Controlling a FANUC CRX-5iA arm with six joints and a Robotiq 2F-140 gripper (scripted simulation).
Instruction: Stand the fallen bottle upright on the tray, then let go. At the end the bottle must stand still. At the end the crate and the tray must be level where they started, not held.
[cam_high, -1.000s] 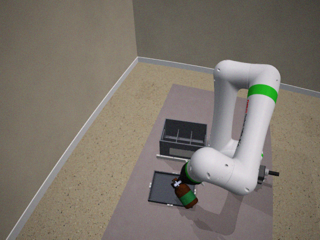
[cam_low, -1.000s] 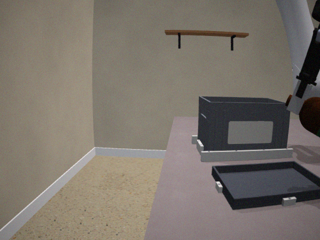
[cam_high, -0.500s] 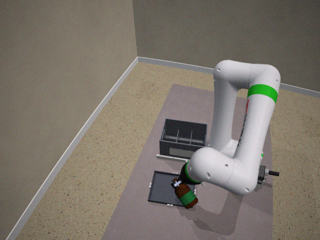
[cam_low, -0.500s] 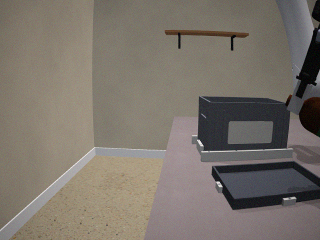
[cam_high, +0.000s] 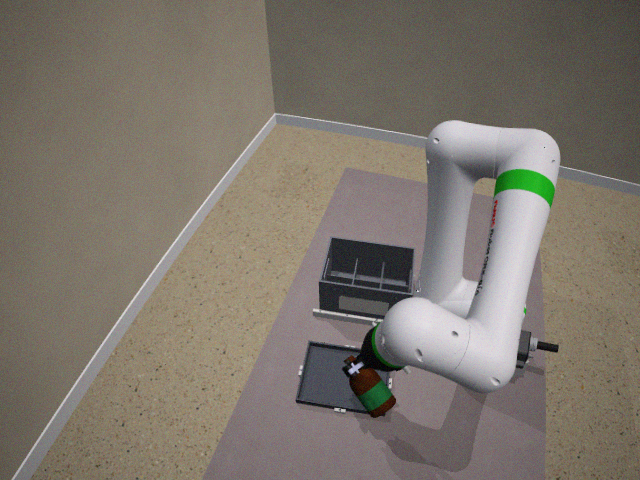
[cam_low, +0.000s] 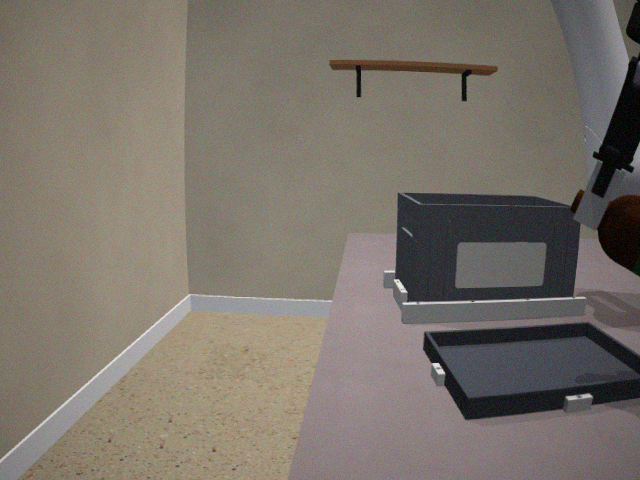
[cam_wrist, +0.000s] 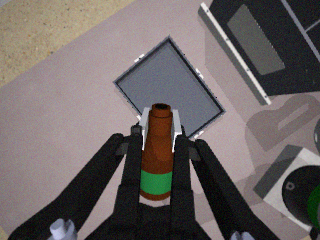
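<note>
My gripper is now 40 mm past the bottle, 40 mm above it and 20 mm to the right of it. The rest, counted from my hand: tray (210 mm below, 50 mm to the right, 40 mm ahead); crate (340 mm to the right, 130 mm below, 80 mm ahead).
</note>
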